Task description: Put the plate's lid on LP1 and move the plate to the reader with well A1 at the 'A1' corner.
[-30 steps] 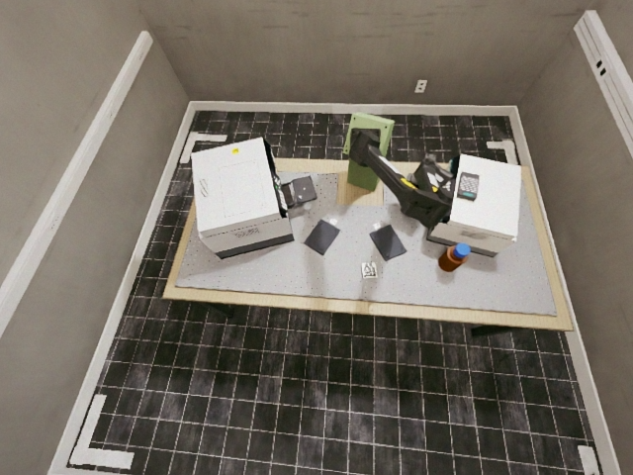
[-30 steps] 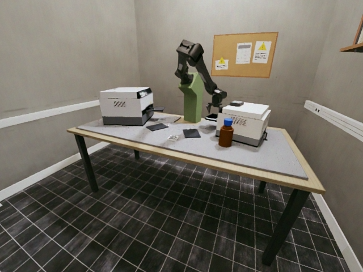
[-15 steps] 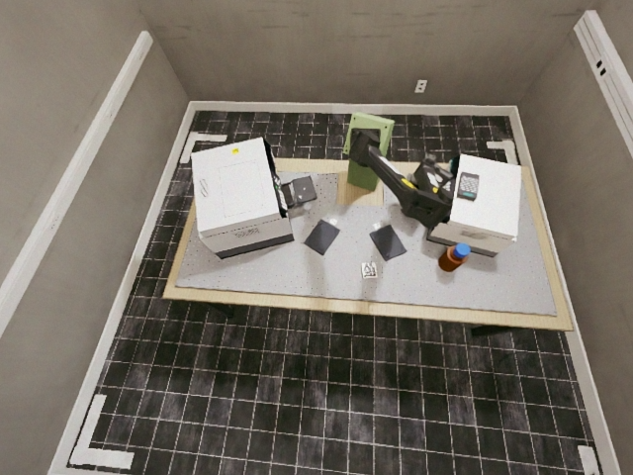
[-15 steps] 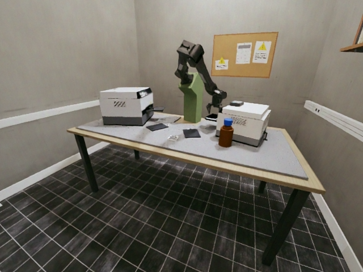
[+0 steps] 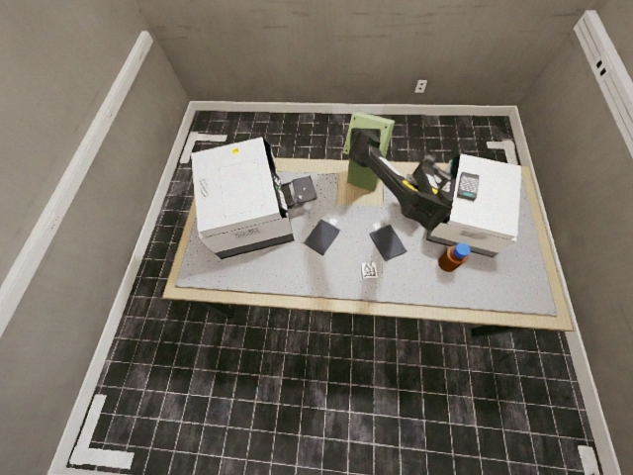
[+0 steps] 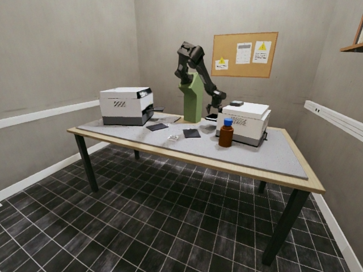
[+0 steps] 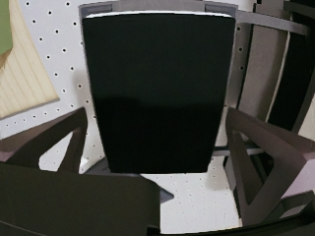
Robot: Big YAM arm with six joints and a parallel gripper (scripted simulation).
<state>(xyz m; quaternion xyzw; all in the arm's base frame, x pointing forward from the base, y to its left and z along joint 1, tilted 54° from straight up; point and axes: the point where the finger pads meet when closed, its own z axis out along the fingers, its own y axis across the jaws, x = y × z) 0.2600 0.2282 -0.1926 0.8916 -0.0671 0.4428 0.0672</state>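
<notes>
Right now my hand is 10 mm above the dark flat lid. Round my hand: brown capped bottle (320 mm ahead, 140 mm to the left); then white well plate (20 mm below).
</notes>
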